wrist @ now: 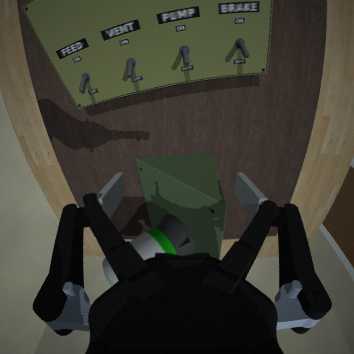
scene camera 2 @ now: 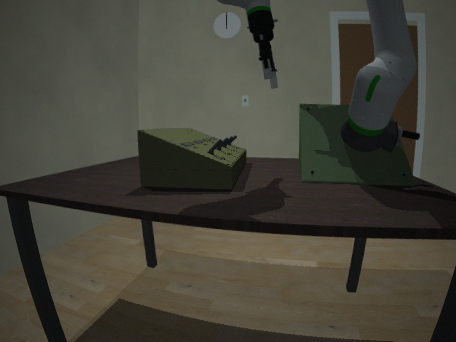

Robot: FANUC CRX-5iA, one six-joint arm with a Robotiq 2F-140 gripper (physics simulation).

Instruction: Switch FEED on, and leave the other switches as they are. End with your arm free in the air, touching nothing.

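Pixels of known places: gripper, between the fingertips: (wrist: 179,182) (scene camera 2: 271,83); arm's base, origin of its link: (wrist: 178,233) (scene camera 2: 362,135).
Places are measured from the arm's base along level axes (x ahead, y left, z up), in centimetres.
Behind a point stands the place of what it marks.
Observation:
The sloped olive switch box (scene camera 2: 175,162) {x 50.2, y 34.4, z -7.1 cm} (wrist: 157,50) {x 49.3, y 8.0, z -5.0 cm} stands on the table, with labels FEED, VENT, PUMP and BRAKE. The FEED switch (wrist: 84,83) {x 42.5, y 24.6, z -3.0 cm} is at the left end of the row in the wrist view; its lever leans toward OFF. The VENT switch (wrist: 130,68) {x 45.3, y 13.2, z -2.6 cm}, PUMP switch (wrist: 185,55) {x 48.2, y 1.9, z -2.5 cm} and BRAKE switch (wrist: 242,48) {x 50.9, y -9.4, z -2.6 cm} also lean toward OFF. In the scene view the levers overlap, and I cannot tell FEED apart. My gripper (scene camera 2: 270,80) {x 31.5, y 1.1, z 17.8 cm} (wrist: 179,182) {x 31.5, y 1.1, z 17.8 cm} is open and empty, high in the air, right of the box in the scene view, clear of the switches.
A green sloped block (scene camera 2: 322,157) {x 13.4, y 9.3, z -7.2 cm} (wrist: 197,182) {x 22.0, y -3.1, z 2.8 cm} stands on the dark table (scene camera 2: 112,175) {x 84.0, y 27.5, z -14.1 cm} (wrist: 200,120) {x 32.5, y -3.6, z -14.1 cm}, on the right in the scene view. The arm's large white link (scene camera 2: 380,95) {x -1.5, y 19.7, z 10.8 cm} hangs in front of it there. A door (scene camera 2: 350,60) and a wall clock (scene camera 2: 226,25) are behind.

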